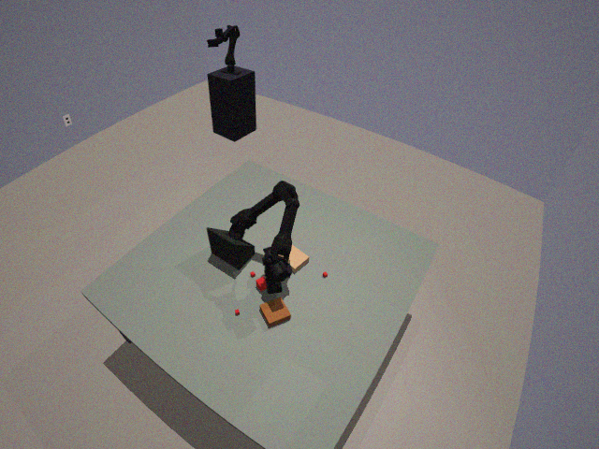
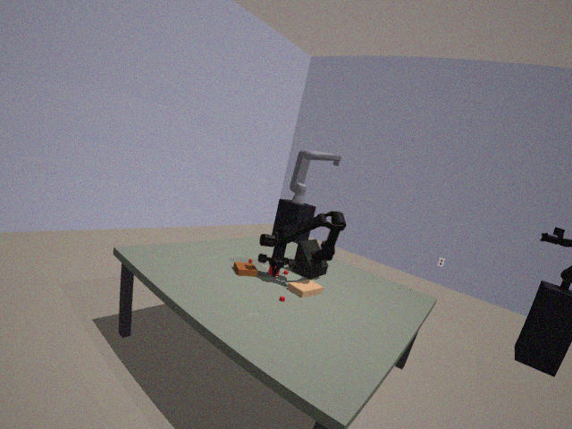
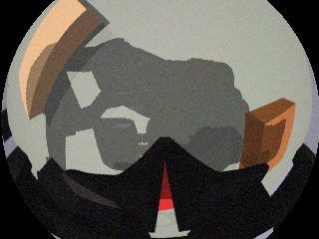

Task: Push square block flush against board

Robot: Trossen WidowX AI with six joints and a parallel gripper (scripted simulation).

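My gripper tip is now 3 cm past the red cube, 3 cm to the left of it and 1 cm below it. From my gripper tip the other things lie so: tan board 3 cm behind, 18 cm to the left, 1 cm above; square block 10 cm ahead, 10 cm to the right, 1 cm above.
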